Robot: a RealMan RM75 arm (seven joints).
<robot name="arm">
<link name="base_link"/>
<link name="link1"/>
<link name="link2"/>
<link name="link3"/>
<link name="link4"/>
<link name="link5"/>
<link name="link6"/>
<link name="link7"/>
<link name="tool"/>
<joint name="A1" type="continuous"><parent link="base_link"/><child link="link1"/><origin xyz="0 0 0.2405" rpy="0 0 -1.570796"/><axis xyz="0 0 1"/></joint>
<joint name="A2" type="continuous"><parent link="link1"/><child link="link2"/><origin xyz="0 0 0" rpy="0 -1.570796 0"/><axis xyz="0 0 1"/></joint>
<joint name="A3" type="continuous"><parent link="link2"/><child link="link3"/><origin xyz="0.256 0 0" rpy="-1.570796 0 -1.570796"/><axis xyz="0 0 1"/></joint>
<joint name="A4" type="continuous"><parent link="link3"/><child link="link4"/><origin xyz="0 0 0" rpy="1.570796 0 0"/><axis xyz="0 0 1"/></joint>
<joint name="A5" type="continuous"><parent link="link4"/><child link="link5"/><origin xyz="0 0.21 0" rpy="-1.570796 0 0"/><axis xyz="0 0 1"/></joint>
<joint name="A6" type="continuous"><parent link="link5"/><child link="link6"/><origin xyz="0 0 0" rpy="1.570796 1.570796 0"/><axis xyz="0 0 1"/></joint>
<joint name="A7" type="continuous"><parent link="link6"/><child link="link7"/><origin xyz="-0.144 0 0" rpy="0 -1.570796 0"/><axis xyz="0 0 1"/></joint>
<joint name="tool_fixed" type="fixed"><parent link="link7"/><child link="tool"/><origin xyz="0 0 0" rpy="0 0 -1.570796"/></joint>
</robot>
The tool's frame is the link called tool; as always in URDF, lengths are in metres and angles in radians. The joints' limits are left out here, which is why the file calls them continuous.
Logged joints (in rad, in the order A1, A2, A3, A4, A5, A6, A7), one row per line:
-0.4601 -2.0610 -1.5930 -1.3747 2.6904 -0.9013 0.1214
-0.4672 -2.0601 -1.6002 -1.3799 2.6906 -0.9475 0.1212
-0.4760 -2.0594 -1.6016 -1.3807 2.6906 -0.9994 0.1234
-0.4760 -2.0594 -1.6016 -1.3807 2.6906 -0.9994 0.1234
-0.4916 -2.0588 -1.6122 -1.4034 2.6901 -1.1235 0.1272
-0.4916 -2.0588 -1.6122 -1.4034 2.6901 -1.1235 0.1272
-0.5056 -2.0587 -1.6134 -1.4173 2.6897 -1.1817 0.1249
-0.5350 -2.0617 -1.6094 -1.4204 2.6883 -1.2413 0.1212
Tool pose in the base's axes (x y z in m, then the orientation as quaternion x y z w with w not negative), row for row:
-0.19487 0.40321 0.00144 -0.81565 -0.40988 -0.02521 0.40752
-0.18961 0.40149 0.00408 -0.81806 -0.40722 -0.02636 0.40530
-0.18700 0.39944 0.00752 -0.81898 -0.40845 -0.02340 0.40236
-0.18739 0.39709 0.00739 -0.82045 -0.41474 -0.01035 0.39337
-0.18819 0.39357 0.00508 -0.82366 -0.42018 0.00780 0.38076
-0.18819 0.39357 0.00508 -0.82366 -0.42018 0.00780 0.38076
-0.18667 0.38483 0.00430 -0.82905 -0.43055 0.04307 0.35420
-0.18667 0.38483 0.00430 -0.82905 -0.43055 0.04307 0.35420
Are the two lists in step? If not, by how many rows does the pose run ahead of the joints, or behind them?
The pose runs 2 rows behind the joints: the pose in row i belongs to the joints in row i - 2.
